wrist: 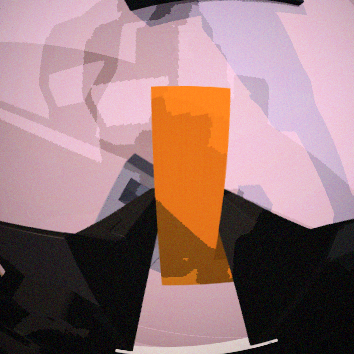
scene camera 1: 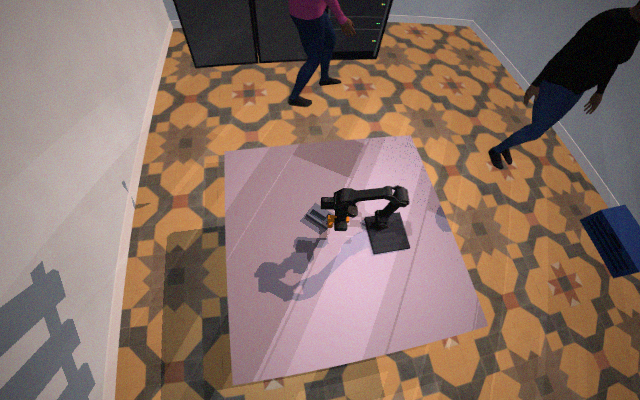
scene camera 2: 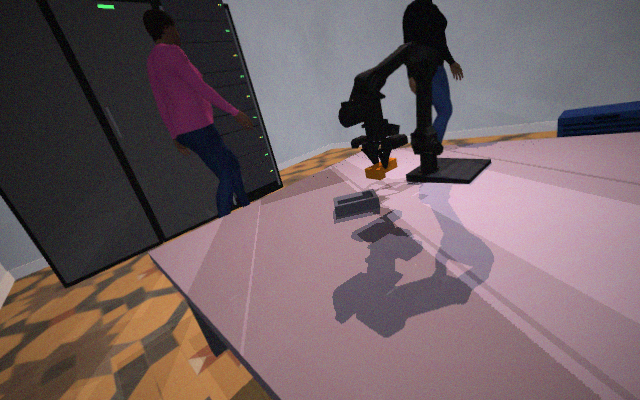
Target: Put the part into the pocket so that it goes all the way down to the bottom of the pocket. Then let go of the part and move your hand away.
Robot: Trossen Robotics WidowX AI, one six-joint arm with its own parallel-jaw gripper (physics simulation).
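Frame: origin at the arm's base, x up, y left, z back, level; millimetres.
Where they show: gripper, between the fingertips: [wrist: 186, 195] [scene camera 1: 338, 219] [scene camera 2: 381, 168]; arm's base, origin of its link: [scene camera 1: 378, 224] [scene camera 2: 429, 169].
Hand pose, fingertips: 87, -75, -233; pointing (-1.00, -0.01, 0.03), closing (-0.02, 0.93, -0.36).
Note:
Things, the pixels of their top centre, and the offset from my fingertips, as dx, dy, dz. Level surfaces: height alone.
- orange part, centre of its top: [wrist: 220, 215] [scene camera 2: 384, 163] [scene camera 1: 338, 220] +18, +14, -7
- grey block with the pocket, centre of its top: [wrist: 132, 232] [scene camera 2: 354, 197] [scene camera 1: 321, 214] -75, -84, -59
- pink table top, height of its surface: dx -111
The orange part [scene camera 1: 331, 221] [scene camera 2: 375, 173] [wrist: 190, 150] is a long block held between the fingers of my gripper [scene camera 2: 379, 164] [wrist: 186, 195]. The gripper points down and is shut on it. In scene camera 2 the part is in the air above the table, behind the grey block. The grey block with the pocket [scene camera 1: 311, 223] [scene camera 2: 367, 206] [wrist: 111, 200] lies on the table, to the left of the gripper in scene camera 1. Its pocket is a long slot open at the top. In the wrist view the part and the left finger hide much of the block.
The pink table top [scene camera 1: 350, 310] [scene camera 2: 300, 280] carries the arm's black base plate [scene camera 1: 389, 240] [scene camera 2: 450, 172], right of the gripper. Shadows of the arm fall across the table. Two people [scene camera 1: 312, 40] [scene camera 1: 565, 75] stand beyond the table, near dark cabinets [scene camera 1: 220, 35] and a wall.

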